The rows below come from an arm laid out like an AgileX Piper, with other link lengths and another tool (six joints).
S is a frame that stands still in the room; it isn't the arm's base.
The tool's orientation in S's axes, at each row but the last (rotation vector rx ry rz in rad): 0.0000 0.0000 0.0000; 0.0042 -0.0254 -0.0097; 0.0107 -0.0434 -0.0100; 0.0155 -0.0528 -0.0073; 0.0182 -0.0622 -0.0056; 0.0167 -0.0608 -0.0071; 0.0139 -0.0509 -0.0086; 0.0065 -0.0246 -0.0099; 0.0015 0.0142 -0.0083; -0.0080 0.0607 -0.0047; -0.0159 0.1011 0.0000
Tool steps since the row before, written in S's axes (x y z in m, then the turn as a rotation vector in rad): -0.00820 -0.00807 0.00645 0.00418 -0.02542 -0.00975; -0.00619 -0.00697 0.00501 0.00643 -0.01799 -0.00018; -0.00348 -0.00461 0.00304 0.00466 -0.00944 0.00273; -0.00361 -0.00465 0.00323 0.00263 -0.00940 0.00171; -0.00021 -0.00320 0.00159 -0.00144 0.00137 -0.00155; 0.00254 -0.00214 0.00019 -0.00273 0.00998 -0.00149; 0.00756 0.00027 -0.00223 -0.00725 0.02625 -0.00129; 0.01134 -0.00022 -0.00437 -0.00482 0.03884 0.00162; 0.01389 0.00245 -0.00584 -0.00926 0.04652 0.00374; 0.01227 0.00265 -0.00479 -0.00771 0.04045 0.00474; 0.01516 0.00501 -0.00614 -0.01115 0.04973 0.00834
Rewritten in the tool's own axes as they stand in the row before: -0.00820 -0.00807 0.00645 0.00418 -0.02542 -0.00975; -0.00599 -0.00701 0.00519 0.00660 -0.01793 -0.00027; -0.00330 -0.00461 0.00324 0.00487 -0.00936 0.00262; -0.00340 -0.00462 0.00349 0.00279 -0.00935 0.00171; -0.00009 -0.00317 0.00166 -0.00154 0.00133 -0.00148; 0.00256 -0.00212 0.00007 -0.00289 0.00994 -0.00149; 0.00743 0.00030 -0.00262 -0.00754 0.02617 -0.00128; 0.01123 -0.00014 -0.00465 -0.00517 0.03880 0.00149; 0.01395 0.00256 -0.00565 -0.00970 0.04645 0.00354; 0.01252 0.00274 -0.00402 -0.00818 0.04038 0.00458; 0.01570 0.00509 -0.00450 -0.01197 0.04960 0.00796
